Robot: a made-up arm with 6 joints. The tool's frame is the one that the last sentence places.
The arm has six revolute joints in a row. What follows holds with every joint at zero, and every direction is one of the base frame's. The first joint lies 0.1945 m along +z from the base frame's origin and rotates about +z. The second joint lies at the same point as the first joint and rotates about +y. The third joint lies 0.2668 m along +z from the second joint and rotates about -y. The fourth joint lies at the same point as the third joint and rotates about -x. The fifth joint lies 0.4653 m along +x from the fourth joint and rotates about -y. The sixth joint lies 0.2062 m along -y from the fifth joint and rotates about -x. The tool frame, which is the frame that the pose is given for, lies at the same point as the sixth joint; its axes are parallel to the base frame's.
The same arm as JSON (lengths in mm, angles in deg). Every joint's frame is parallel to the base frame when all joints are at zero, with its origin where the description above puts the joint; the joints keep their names.
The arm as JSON. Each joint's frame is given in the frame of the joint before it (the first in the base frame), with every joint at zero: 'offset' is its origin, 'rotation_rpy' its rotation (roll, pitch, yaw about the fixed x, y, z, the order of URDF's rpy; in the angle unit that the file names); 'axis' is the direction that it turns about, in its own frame. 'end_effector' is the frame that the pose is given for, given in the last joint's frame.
{
  "length_unit": "mm",
  "angle_unit": "deg",
  "chain": [
    {
      "id": "joint 1",
      "offset": [
        0.0,
        0.0,
        194.5
      ],
      "rotation_rpy": [
        0.0,
        0.0,
        0.0
      ],
      "axis": [
        0.0,
        0.0,
        1.0
      ]
    },
    {
      "id": "joint 2",
      "offset": [
        0.0,
        0.0,
        0.0
      ],
      "rotation_rpy": [
        0.0,
        0.0,
        0.0
      ],
      "axis": [
        0.0,
        1.0,
        0.0
      ]
    },
    {
      "id": "joint 3",
      "offset": [
        0.0,
        0.0,
        266.8
      ],
      "rotation_rpy": [
        0.0,
        0.0,
        0.0
      ],
      "axis": [
        0.0,
        -1.0,
        0.0
      ]
    },
    {
      "id": "joint 4",
      "offset": [
        0.0,
        0.0,
        0.0
      ],
      "rotation_rpy": [
        0.0,
        0.0,
        0.0
      ],
      "axis": [
        -1.0,
        0.0,
        0.0
      ]
    },
    {
      "id": "joint 5",
      "offset": [
        465.3,
        0.0,
        0.0
      ],
      "rotation_rpy": [
        0.0,
        0.0,
        0.0
      ],
      "axis": [
        0.0,
        -1.0,
        0.0
      ]
    },
    {
      "id": "joint 6",
      "offset": [
        0.0,
        -206.2,
        0.0
      ],
      "rotation_rpy": [
        0.0,
        0.0,
        0.0
      ],
      "axis": [
        -1.0,
        0.0,
        0.0
      ]
    }
  ],
  "end_effector": {
    "offset": [
      0.0,
      0.0,
      0.0
    ],
    "rotation_rpy": [
      0.0,
      0.0,
      0.0
    ]
  }
}

